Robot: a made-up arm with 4 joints.
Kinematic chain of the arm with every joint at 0, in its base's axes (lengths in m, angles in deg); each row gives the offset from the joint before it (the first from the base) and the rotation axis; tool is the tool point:
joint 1: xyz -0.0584 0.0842 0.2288 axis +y
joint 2: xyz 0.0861 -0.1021 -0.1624 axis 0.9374 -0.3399 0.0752
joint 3: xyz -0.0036 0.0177 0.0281 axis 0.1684 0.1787 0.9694
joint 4: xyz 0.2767 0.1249 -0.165 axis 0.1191 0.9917 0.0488
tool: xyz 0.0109 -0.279 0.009
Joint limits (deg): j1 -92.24..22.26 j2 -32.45..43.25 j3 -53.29..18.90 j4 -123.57..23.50
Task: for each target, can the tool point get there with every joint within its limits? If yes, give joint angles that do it. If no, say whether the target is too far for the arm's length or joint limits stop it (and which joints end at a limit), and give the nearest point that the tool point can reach.
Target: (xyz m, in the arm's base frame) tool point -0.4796 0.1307 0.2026
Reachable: no: joint limits stop it (at a limit: joint 1, joint 2, joint 3, joint 4) | nearest point -0.0097 -0.2750 0.1054 | short by 0.628 m
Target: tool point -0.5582 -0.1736 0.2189
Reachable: no: joint limits stop it (at a limit: joint 1, joint 3, joint 4) | nearest point -0.0309 -0.2834 0.0488 | short by 0.565 m
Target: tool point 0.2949 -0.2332 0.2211
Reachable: yes | joints -46.88 11.62 -28.54 -76.23
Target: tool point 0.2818 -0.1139 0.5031
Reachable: yes | joints -77.28 21.46 -1.60 -59.43
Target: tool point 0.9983 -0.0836 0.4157
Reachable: no: too far | nearest point 0.4516 -0.0622 0.3190 | short by 0.556 m
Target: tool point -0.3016 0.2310 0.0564
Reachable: no: joint limits stop it (at a limit: joint 1, joint 2, joint 3, joint 4) | nearest point -0.0575 -0.1666 -0.1736 | short by 0.520 m
